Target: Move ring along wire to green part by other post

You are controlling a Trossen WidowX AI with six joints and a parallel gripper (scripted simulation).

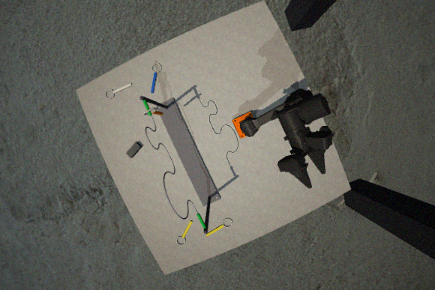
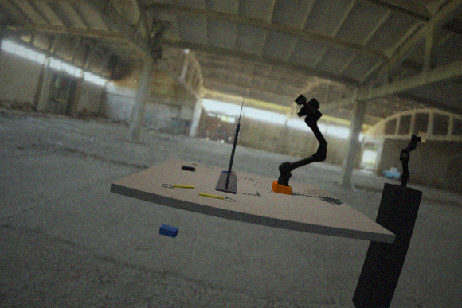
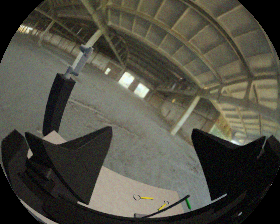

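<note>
The orange-handled ring lies 46 cm ahead of my gripper tip, 35 cm to the right of it and 28 cm below it. From my gripper tip the other things lie so: white-handled ring: 74 cm ahead, 59 cm to the right, 56 cm below; then blue-handled ring: 60 cm to the right, 56 cm below, 49 cm ahead; then dark block: 72 cm ahead, 55 cm below, 22 cm to the right.
</note>
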